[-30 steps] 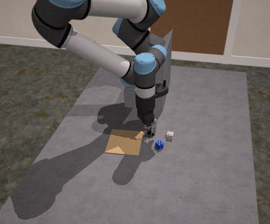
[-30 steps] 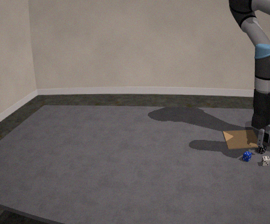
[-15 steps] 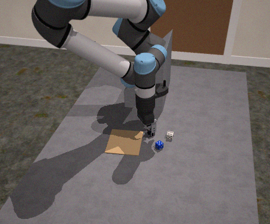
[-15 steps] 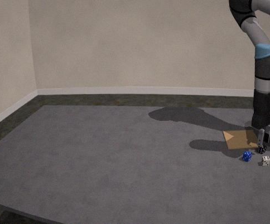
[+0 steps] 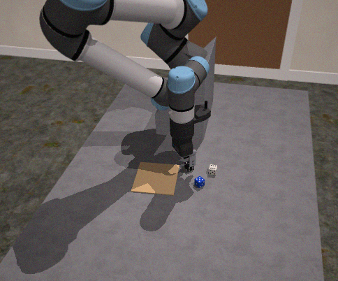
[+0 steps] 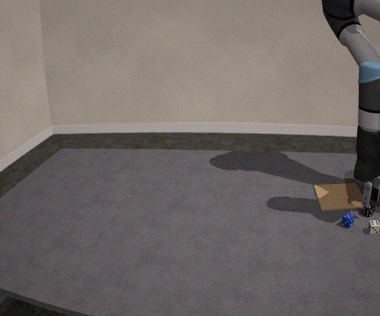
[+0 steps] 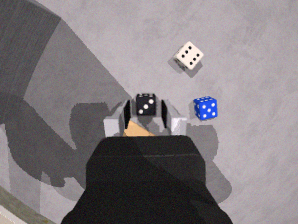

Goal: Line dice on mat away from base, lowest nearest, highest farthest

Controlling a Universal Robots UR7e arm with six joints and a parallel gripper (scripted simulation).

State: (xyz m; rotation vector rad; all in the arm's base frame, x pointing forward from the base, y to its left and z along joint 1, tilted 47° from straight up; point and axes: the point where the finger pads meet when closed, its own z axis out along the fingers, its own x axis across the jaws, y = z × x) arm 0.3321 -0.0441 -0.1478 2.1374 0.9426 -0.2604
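Now: the black die 4 cm below my hand. The rest, counted from my hand: white die (1 cm behind, 8 cm to the left, 4 cm below); tan mat (8 cm ahead, 9 cm to the right, 5 cm below); blue die (6 cm ahead, 5 cm to the left, 4 cm below).
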